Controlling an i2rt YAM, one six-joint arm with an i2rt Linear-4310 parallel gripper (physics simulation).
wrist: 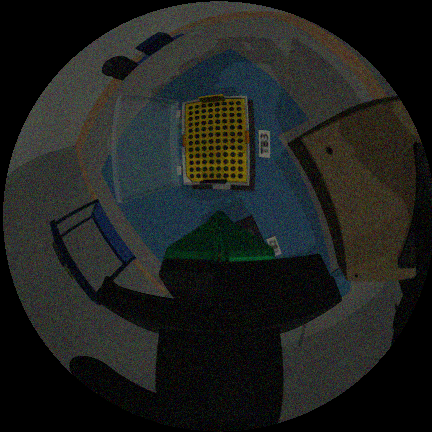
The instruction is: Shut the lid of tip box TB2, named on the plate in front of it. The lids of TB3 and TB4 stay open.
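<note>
A tip box with a yellow, holed rack stands beyond my gripper, with the plate TB3 beside it. Its clear lid stands open on the left. My gripper is shut and empty, with its green fingers together, low in the middle of the view. A dark corner of a second tip box shows just right of the fingers, with a partly hidden plate beside it; this fits TB2. The rest of that box and its lid are hidden behind the gripper. TB4 does not show.
The boxes stand on a blue mat. A large brown board or box with a dark edge is at the right. A blue-framed chair or rack is at the left. Dark objects lie near the table's edge at upper left.
</note>
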